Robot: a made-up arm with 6 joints.
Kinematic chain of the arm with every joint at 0, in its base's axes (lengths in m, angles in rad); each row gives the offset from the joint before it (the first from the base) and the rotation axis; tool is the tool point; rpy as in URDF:
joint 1: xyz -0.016 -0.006 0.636 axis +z
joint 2: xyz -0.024 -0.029 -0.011 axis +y
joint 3: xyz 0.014 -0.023 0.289 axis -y
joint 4: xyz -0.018 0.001 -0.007 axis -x
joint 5: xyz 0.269 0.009 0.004 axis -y
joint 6: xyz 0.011 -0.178 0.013 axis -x
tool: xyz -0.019 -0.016 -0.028 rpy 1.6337 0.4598 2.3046
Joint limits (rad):
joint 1: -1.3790..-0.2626
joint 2: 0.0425..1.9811
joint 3: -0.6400..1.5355
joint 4: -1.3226..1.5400
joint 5: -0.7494..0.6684
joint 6: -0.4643..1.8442
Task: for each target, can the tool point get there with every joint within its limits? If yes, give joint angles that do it. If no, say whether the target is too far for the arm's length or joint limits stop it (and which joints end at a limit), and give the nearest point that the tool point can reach.
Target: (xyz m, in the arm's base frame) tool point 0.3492 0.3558 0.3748
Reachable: no: joint limits stop it (at a limit: joint 1, joint 3, joint 4, joint 6) | nearest point 0.2713 -0.0999 0.3367 | short by 0.464 m
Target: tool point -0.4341 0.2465 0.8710
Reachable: no: joint limits stop it (at a limit: joint 1, joint 2, joint 3, joint 5) | nearest point -0.2195 0.0725 1.1472 | short by 0.391 m
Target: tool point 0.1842 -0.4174 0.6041
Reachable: yes | joints -0.5696 0.9373 -0.1160 0.3375 0.5191 0.7222
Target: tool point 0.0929 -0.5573 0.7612
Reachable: yes | joints -1.1672 1.2832 0.8778 1.2281 -0.1627 0.4621
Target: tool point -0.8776 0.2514 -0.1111
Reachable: no: too far | nearest point -0.2494 -0.0892 0.3121 | short by 0.830 m
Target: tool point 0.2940 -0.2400 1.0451
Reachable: yes | joints -0.3639 0.9490 1.3441 1.2722 0.5124 0.6816
